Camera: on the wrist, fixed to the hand. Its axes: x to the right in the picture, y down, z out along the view.
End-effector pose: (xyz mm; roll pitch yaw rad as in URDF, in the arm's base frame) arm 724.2 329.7 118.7 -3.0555 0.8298 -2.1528
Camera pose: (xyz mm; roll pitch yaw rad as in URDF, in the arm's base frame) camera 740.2 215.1 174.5 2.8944 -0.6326 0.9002
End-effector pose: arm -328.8 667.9 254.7 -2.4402 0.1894 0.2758
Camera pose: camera -290.2 682.5 376.3 2.2418 -0.0695 -3.0370
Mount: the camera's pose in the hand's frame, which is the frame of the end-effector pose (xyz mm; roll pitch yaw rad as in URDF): 17.5 -84.8 -94.9 -0.2262 -0.2003 -3.0860
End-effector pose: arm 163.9 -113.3 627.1 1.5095 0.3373 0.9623
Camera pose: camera 82.8 -73.1 536.0 -1.7956 -0.2880 -1.9671
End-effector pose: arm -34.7 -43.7 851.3 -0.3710 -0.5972 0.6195
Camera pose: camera 69.4 -108.8 813.4 0.1394 0.3904 -2.5452
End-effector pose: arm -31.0 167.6 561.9 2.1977 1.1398 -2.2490
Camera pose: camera 70.4 91.7 540.6 -2.6179 -0.9646 1.1213
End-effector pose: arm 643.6 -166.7 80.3 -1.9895 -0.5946 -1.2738
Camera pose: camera 578.9 -133.7 186.2 1.6257 0.6113 1.6161
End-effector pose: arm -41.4 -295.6 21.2 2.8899 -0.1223 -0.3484
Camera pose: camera 2.9 -199.2 93.6 -3.1113 0.3300 2.7898
